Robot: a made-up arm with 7 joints. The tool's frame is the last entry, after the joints. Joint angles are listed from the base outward. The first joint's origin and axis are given. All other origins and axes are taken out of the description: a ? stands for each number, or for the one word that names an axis. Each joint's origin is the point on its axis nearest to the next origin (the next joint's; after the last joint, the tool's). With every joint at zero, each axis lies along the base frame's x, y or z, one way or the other. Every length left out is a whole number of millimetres.
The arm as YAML. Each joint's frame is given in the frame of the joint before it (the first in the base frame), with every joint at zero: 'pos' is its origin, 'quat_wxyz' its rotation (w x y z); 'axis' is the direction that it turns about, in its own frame. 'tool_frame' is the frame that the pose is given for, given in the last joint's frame.
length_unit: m
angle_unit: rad
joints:
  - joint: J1
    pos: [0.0, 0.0, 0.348]
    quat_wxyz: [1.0, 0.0, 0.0, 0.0]
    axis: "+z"
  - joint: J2
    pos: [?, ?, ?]
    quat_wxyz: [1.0, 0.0, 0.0, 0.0]
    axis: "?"
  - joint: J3
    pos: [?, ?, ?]
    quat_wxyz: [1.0, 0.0, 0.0, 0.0]
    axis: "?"
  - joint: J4
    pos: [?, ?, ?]
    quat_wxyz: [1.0, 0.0, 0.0, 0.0]
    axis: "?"
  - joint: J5
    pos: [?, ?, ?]
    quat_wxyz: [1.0, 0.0, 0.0, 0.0]
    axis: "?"
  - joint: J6
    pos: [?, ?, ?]
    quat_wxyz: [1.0, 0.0, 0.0, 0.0]
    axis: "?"
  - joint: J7
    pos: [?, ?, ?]
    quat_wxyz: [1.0, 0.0, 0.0, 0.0]
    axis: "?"
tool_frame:
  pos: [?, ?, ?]
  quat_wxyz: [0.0, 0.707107, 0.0, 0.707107]
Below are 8 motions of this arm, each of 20 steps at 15 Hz.
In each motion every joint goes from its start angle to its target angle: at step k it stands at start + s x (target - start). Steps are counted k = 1, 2, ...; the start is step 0. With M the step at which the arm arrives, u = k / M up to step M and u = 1 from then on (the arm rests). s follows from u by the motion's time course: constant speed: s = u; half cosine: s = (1 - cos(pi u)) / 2; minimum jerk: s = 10 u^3 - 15 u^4 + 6 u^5.
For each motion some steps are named. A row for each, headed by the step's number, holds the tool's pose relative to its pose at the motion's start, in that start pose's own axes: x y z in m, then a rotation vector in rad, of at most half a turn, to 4 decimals.
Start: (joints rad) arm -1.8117 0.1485 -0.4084 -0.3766 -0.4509 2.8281 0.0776
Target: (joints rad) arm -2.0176 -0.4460 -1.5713 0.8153 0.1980 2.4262 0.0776
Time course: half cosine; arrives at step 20
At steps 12, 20:
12: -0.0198 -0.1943 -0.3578 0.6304 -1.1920 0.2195
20: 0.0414 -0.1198 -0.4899 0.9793 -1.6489 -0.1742

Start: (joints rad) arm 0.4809 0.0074 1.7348 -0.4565 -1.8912 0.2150 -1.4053
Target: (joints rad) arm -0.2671 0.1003 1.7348 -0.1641 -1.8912 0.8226 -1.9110
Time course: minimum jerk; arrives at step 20
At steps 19, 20:
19: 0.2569 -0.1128 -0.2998 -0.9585 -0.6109 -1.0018
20: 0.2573 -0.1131 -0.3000 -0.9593 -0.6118 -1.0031

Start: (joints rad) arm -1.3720 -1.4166 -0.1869 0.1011 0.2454 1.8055 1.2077
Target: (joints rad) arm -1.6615 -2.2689 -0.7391 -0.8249 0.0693 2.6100 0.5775
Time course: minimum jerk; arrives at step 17
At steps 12, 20:
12: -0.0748 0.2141 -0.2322 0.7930 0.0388 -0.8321
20: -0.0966 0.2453 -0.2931 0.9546 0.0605 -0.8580

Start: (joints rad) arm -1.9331 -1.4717 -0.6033 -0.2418 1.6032 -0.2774 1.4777
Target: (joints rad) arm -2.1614 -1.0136 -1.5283 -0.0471 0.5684 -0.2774 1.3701
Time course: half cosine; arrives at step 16
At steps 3, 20:
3: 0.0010 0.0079 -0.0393 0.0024 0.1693 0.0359
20: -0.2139 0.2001 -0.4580 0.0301 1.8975 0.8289

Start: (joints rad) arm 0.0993 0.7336 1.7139 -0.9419 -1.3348 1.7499 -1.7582
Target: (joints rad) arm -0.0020 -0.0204 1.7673 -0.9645 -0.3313 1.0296 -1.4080
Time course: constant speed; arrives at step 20
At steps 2, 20:
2: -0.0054 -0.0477 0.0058 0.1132 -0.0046 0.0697
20: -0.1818 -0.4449 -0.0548 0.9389 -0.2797 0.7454

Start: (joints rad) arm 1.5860 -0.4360 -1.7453 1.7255 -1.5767 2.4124 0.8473
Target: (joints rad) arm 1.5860 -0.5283 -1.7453 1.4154 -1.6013 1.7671 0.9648
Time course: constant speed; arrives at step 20
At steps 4, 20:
4: 0.0179 0.0030 0.0147 -0.1196 -0.0631 -0.0387
20: 0.0928 0.0219 0.0627 -0.6477 -0.2165 -0.1539

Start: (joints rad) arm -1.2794 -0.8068 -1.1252 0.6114 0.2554 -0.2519 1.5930
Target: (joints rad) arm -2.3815 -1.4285 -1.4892 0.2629 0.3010 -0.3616 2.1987
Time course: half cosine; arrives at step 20
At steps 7, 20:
7: 0.1125 -0.0480 0.1427 -0.1619 0.2372 0.3728
20: 0.4478 0.0836 0.5709 -0.6266 0.9406 1.0744

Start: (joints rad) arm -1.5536 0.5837 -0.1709 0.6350 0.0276 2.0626 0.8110
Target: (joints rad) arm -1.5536 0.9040 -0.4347 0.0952 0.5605 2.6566 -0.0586
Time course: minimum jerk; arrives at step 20
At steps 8, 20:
8: 0.0979 -0.0605 -0.0324 0.2223 0.4175 -0.1981
20: 0.2328 -0.1715 -0.1361 0.3825 1.4210 -0.4484

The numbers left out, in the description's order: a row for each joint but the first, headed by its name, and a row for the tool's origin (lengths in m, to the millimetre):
J2: xyz 0.0 -0.045 0.0, axis -y
J3: xyz 0.0 0.0 0.372, axis +z
J4: xyz 0.025 0.066 0.0, axis +y
J5: xyz -0.022 0.0 0.355, axis +z
J6: xyz 0.0 -0.095 0.0, axis -y
J7: xyz 0.015 0.0 0.111, axis +x
tool: xyz 0.0 0.0 0.0

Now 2 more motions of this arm.
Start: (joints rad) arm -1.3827 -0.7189 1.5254 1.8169 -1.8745 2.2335 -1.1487
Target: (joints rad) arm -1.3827 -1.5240 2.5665 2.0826 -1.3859 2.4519 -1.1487
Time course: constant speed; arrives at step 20
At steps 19, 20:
19: 0.0132 0.0170 -0.3236 -1.4975 -0.0677 0.3950
20: 0.0200 0.0101 -0.3443 -1.5712 -0.0717 0.3927

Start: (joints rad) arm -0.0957 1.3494 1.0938 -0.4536 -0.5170 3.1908 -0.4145
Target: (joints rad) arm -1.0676 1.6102 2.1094 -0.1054 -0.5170 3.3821 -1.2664
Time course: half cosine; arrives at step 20
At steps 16, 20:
16: 0.4804 -0.2781 -0.2189 0.0109 -1.2320 -0.1964
20: 0.5528 -0.2817 -0.2183 0.1020 -1.3706 -0.2194

